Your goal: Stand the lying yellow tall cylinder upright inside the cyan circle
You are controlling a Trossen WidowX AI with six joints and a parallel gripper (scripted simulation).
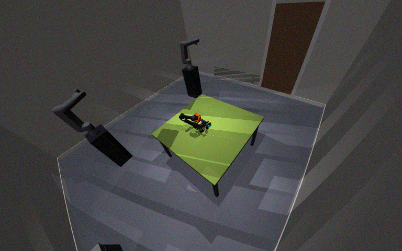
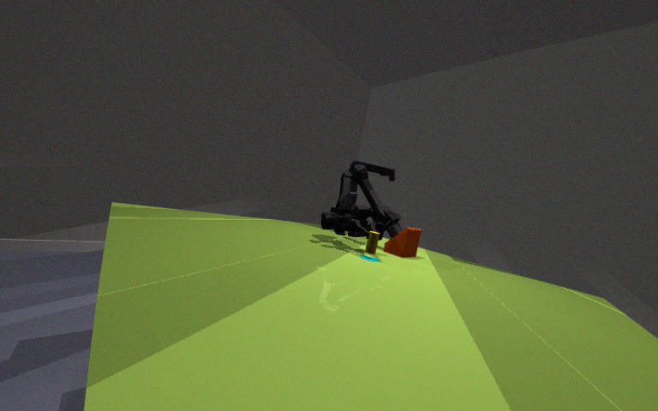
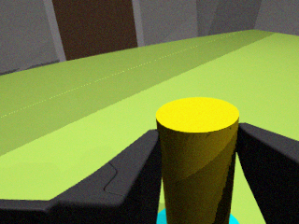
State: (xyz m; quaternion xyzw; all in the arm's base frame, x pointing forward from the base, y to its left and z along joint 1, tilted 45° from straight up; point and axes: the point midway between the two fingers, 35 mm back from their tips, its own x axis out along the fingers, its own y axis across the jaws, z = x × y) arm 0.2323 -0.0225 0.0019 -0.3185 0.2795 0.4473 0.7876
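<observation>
My gripper tip is now 20 mm above the yellow tall cylinder. Also, from my gripper tip: cyan circle (70 mm below).
</observation>
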